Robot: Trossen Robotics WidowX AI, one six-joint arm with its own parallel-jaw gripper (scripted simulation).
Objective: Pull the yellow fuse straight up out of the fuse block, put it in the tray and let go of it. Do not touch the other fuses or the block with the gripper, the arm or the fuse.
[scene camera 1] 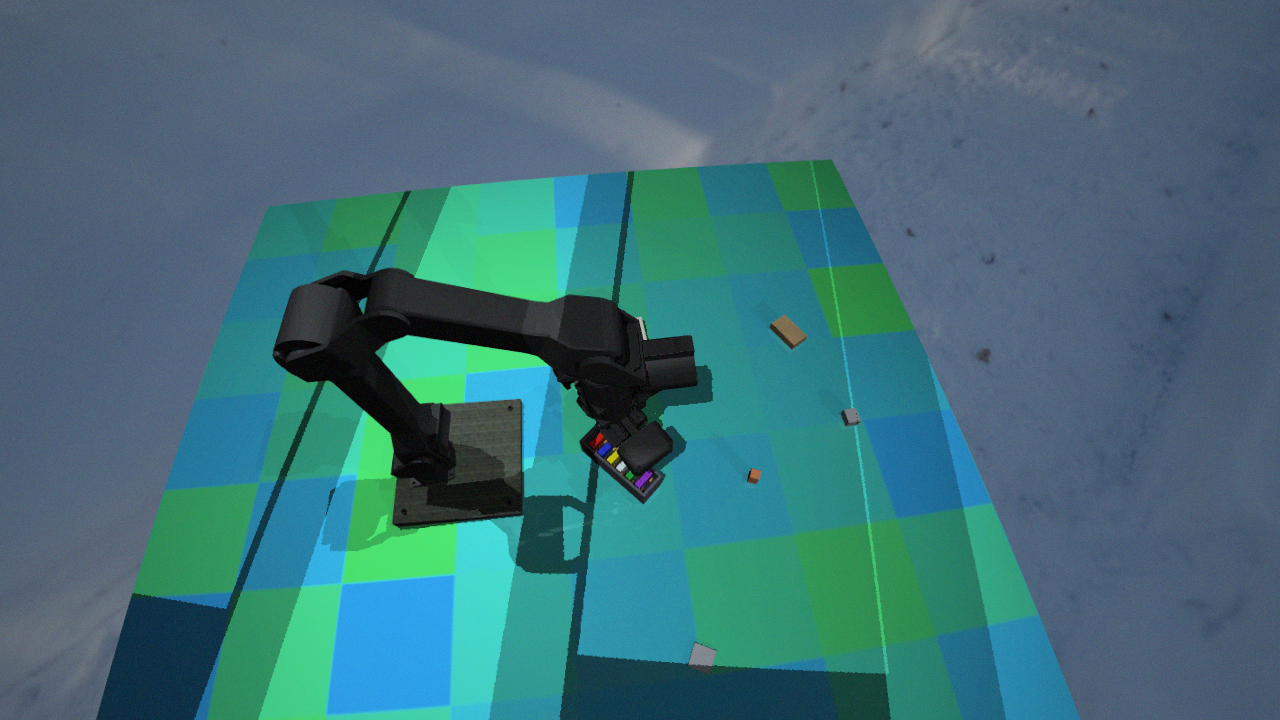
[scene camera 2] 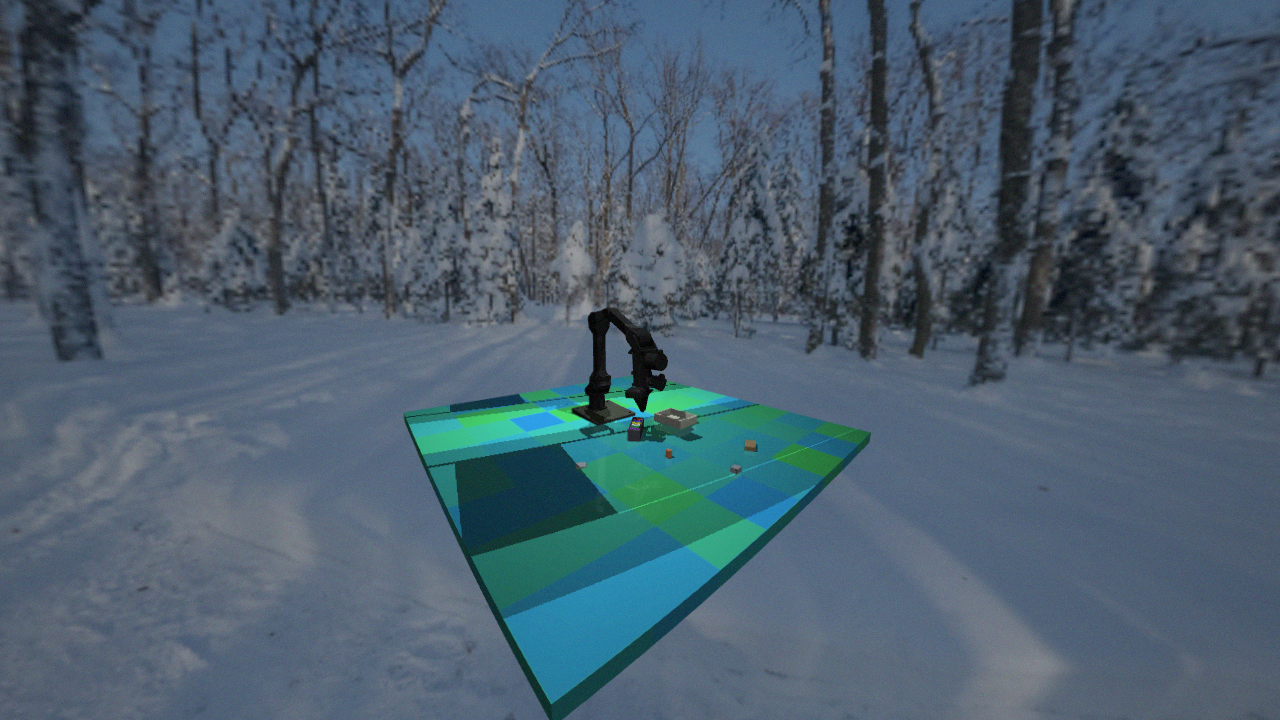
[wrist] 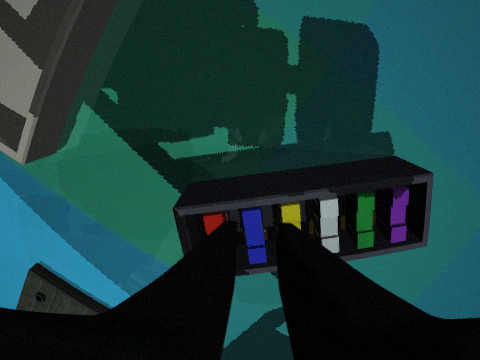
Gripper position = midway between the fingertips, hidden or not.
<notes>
In view: my gripper (scene camera 1: 616, 428) and a tray (wrist: 52, 52).
My gripper shows as well in scene camera 2 (scene camera 2: 643, 411) and in the wrist view (wrist: 257, 234).
</notes>
